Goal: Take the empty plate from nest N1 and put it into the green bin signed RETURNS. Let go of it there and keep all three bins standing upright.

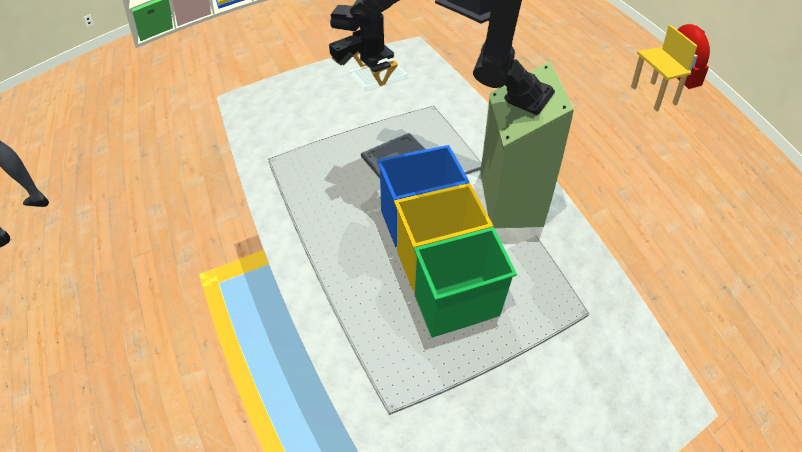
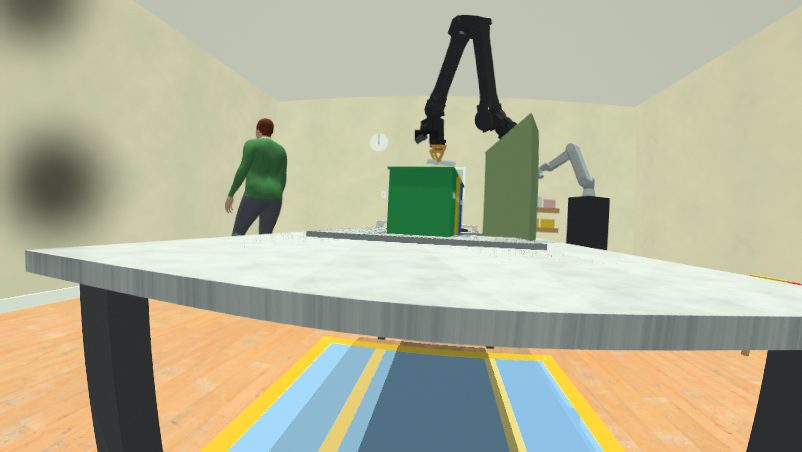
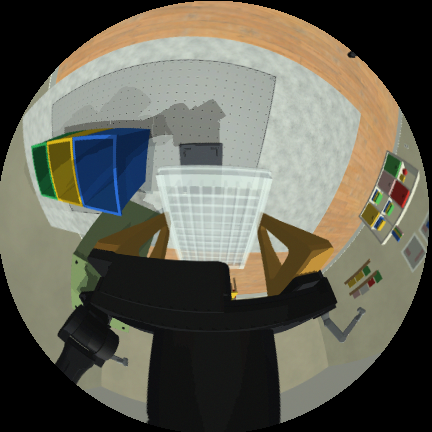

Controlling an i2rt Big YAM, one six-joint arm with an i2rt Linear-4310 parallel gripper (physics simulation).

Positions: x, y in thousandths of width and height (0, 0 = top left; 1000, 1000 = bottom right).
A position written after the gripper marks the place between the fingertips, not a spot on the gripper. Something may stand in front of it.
In view: the gripper (image 1: 466, 171), a green bin (image 1: 575, 623), a blue bin (image 1: 502, 390), a yellow bin (image 1: 528, 486), a plate (image 1: 453, 171) and a dark nest frame (image 1: 492, 326).
The green bin also shows in image 2 (image 2: 527, 444). The blue bin shows as well in image 3 (image 3: 256, 383). The yellow bin is seen too in image 3 (image 3: 140, 351).
